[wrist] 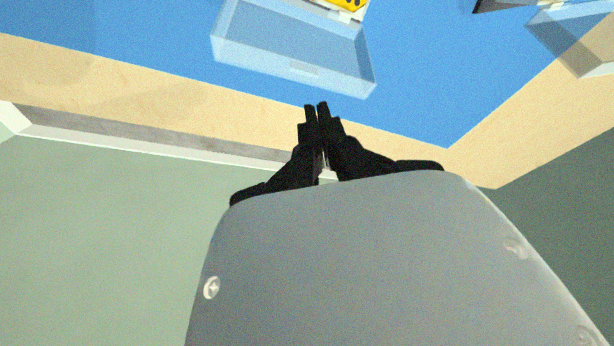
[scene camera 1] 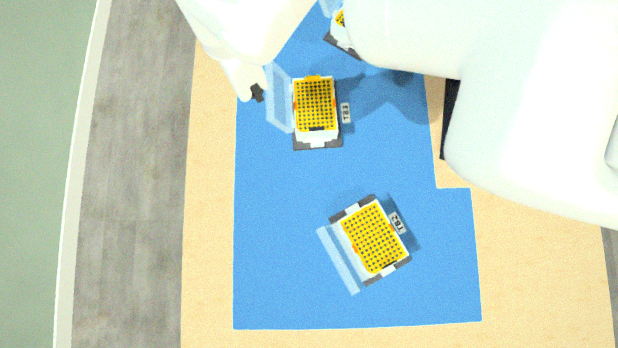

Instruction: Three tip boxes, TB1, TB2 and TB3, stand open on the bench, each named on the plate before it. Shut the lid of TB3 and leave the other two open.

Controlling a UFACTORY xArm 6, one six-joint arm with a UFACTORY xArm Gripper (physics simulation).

Scene:
my gripper: wrist 316, 120; scene camera 1 254, 93

